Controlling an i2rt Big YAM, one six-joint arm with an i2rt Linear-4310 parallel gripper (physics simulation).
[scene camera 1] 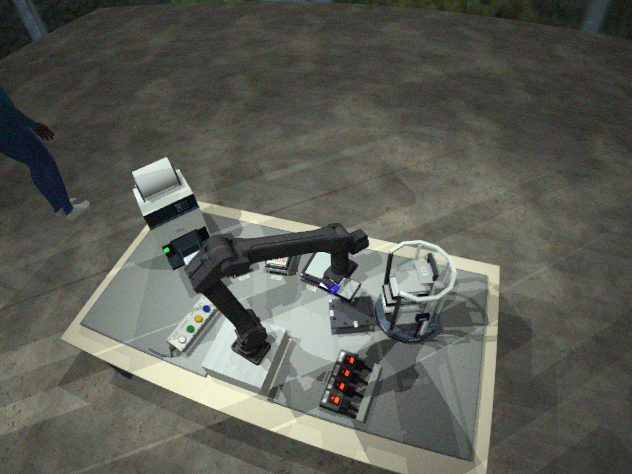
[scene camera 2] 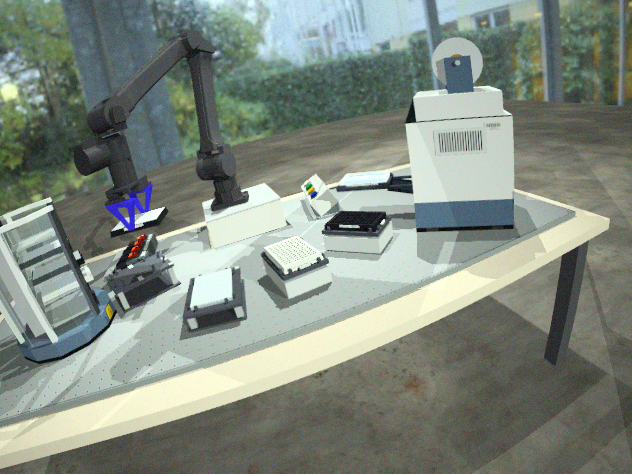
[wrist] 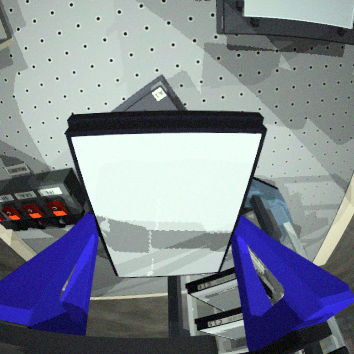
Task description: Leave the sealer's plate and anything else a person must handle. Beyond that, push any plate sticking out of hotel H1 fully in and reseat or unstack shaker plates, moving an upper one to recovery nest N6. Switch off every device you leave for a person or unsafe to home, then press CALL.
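Frame: origin at the arm's base, x back, y left, z down, level; centimetres.
Seen in the pictures: gripper, fingertip midpoint: [scene camera 1: 339, 285] [scene camera 2: 139, 222] [wrist: 167, 217]; arm's base at its link origin: [scene camera 1: 251, 347] [scene camera 2: 230, 202].
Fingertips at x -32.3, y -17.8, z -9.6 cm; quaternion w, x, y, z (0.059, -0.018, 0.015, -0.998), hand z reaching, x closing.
Pixels of each thing's top centre, then the offset from my fingertips to it.
- white well plate at its top centre: [scene camera 2: 290, 250] [scene camera 1: 279, 251] dx -9.4, dy +33.9, dz +11.3 cm
- black plate at its top centre: [scene camera 2: 355, 217] dx +0.5, dy +50.5, dz +11.3 cm
- sealer at its top centre: [scene camera 2: 447, 40] [scene camera 1: 151, 167] dx +3.5, dy +81.0, dz -27.3 cm
- switch box at its top centre: [wrist: 30, 227] [scene camera 2: 127, 246] [scene camera 1: 351, 381] dx +24.7, dy -17.8, dz +13.0 cm
- button panel at its top centre: [scene camera 2: 316, 181] [scene camera 1: 188, 318] dx +35.3, dy +45.9, dz +9.9 cm
My gripper [scene camera 1: 342, 278] [scene camera 2: 137, 218] [wrist: 167, 217] is shut on a pale-topped, black-edged plate [scene camera 1: 350, 289] [scene camera 2: 154, 216] [wrist: 165, 175], held in the air near a dark nest without a plate [scene camera 1: 352, 315] [scene camera 2: 145, 273] [wrist: 142, 102]. In the wrist view the held plate hides most of that nest; its label is unreadable. One shaker bears a white well plate [scene camera 1: 278, 261] [scene camera 2: 293, 252]; the other bears a black plate [scene camera 2: 357, 220]. The sealer [scene camera 1: 176, 221] [scene camera 2: 462, 168] has a pale plate [scene camera 2: 365, 179] before it. Hotel H1 [scene camera 1: 383, 325] [scene camera 2: 76, 340] [wrist: 272, 192] holds several plates; their seating is unclear.
Another nest bears a pale plate [scene camera 1: 317, 267] [scene camera 2: 212, 288] [wrist: 300, 11]. The switch box [scene camera 1: 334, 390] [scene camera 2: 127, 255] [wrist: 70, 180] shows lit red switches. The button panel [scene camera 1: 176, 341] [scene camera 2: 322, 197] stands by the arm's base. A person [scene camera 1: 43, 158] stands on the floor beyond the table.
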